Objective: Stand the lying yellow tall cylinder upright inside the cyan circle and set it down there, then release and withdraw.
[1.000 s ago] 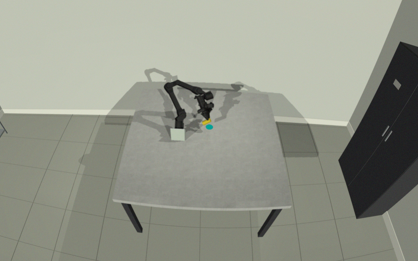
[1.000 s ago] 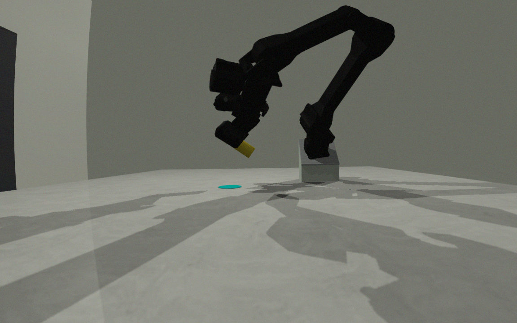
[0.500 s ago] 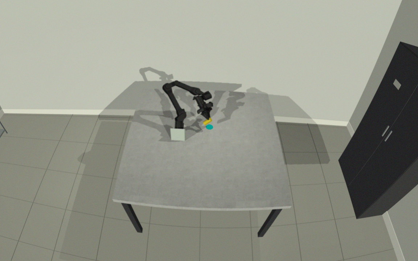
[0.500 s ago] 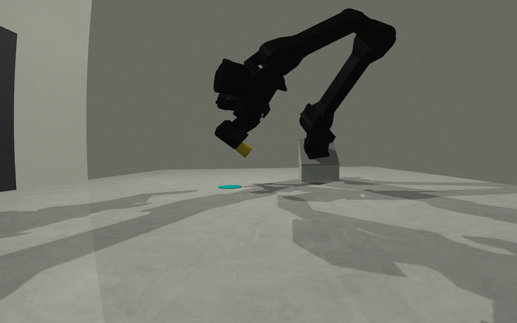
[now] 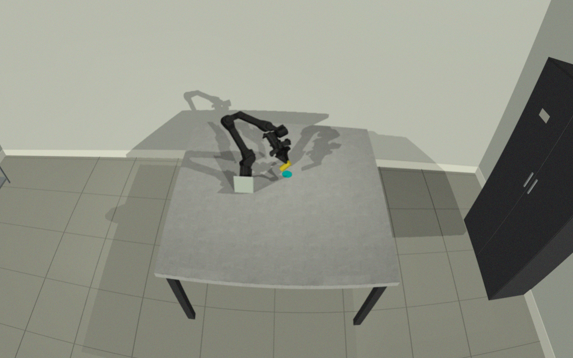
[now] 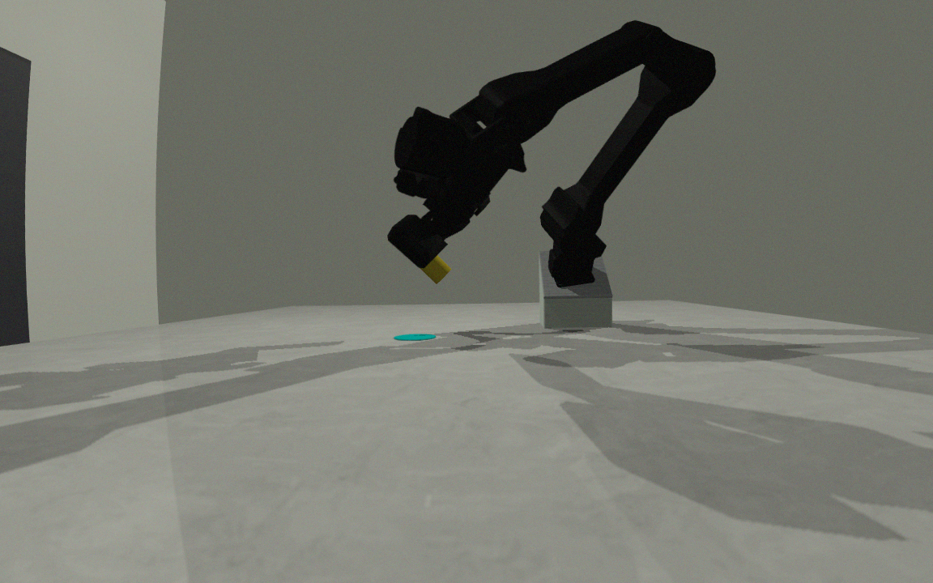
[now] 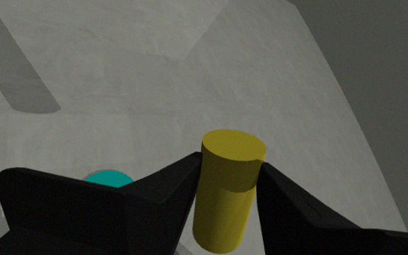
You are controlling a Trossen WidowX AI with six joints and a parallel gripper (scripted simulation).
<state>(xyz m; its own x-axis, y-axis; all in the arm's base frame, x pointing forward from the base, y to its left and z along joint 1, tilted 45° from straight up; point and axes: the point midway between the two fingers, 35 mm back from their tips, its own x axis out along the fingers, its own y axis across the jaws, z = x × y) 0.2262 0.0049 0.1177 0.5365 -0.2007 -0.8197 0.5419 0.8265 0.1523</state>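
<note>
Now: gripper tip 130 mm above the cyan circle, 40 mm to the right of it and 10 mm short of it. The rest, counted from my gripper tip: yellow cylinder 20 mm below, 10 mm behind.
</note>
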